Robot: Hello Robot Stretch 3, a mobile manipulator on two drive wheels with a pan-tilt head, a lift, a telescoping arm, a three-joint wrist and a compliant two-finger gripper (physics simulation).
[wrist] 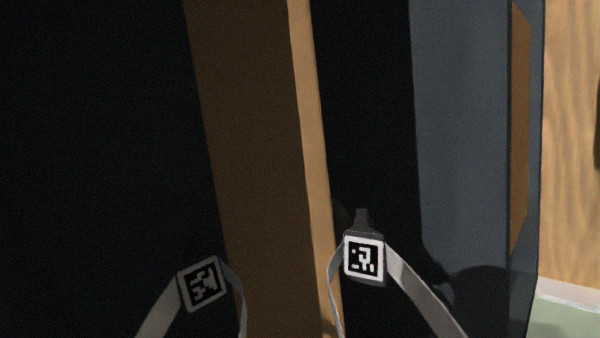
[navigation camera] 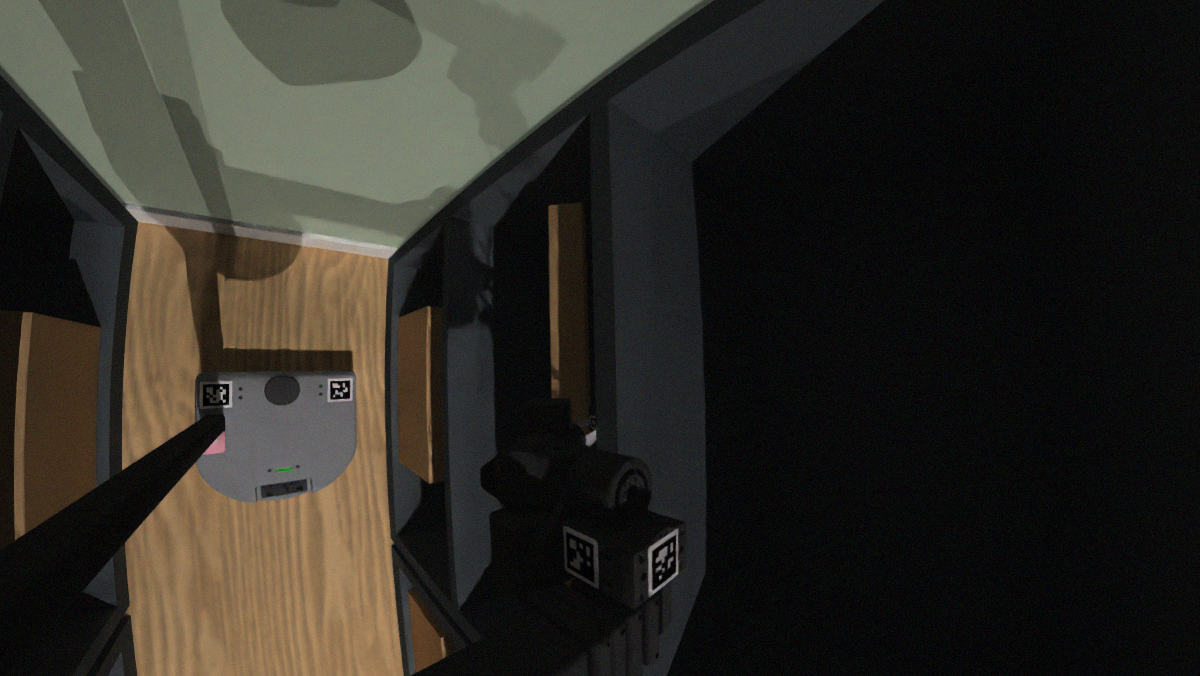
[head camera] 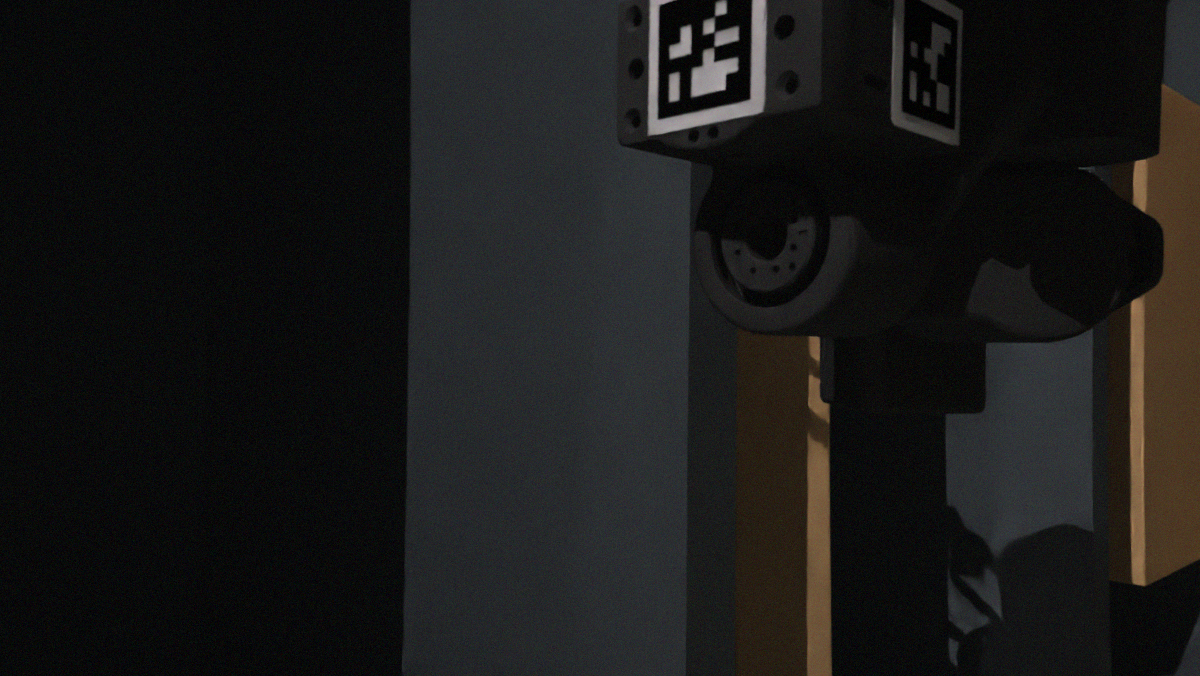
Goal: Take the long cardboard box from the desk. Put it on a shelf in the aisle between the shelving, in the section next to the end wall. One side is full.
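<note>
The long cardboard box (head camera: 772, 503) (navigation camera: 569, 310) (wrist: 260, 150) is in an opening of the right-hand shelving (navigation camera: 655, 335), below a dark grey shelf board (head camera: 545, 335) whose front edge is close beside it. In the wrist view the box runs between the two fingers, its narrow side lit. My gripper (wrist: 280, 226) is shut on it, a fingertip at each side. In the head view the dark wrist hides part of the box and the fingers; in the navigation view a bit of one finger shows beside the box. Whether the box rests on a board is hidden.
Another cardboard box (head camera: 1167, 335) (navigation camera: 419, 394) (wrist: 520, 125) sits one level lower. A box (navigation camera: 62, 419) sits in the left shelving (navigation camera: 113, 369). My base (navigation camera: 277, 436) is on the wooden floor (navigation camera: 268, 579) between them. The green end wall (navigation camera: 335, 142) crosses the aisle's end.
</note>
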